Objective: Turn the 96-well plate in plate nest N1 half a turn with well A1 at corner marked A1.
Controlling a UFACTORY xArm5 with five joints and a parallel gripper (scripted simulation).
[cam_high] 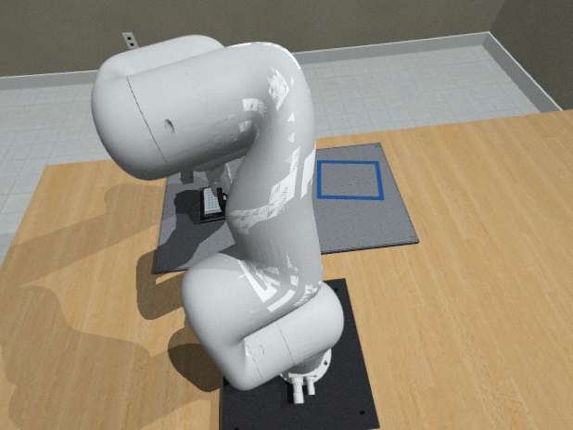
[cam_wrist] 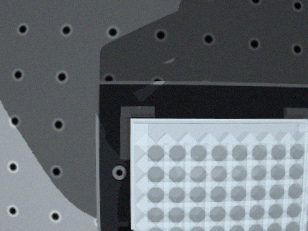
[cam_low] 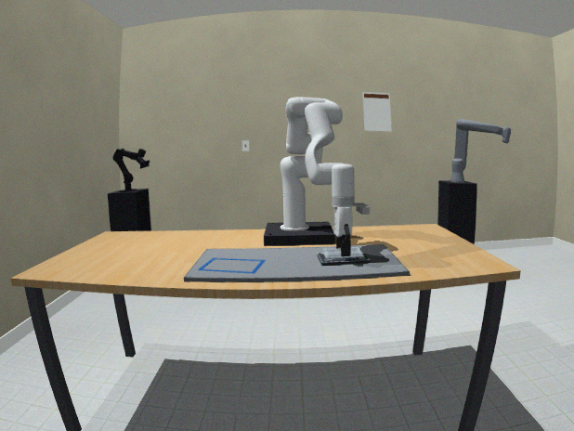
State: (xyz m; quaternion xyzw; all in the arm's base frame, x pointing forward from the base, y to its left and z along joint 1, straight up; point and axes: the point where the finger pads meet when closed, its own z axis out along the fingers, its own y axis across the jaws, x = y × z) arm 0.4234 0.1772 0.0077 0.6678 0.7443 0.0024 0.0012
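The white 96-well plate is 1 cm below my hand. The rest, counted from my hand: plate nest (3 cm below); A1 label (5 cm ahead, 8 cm to the left, 2 cm below).
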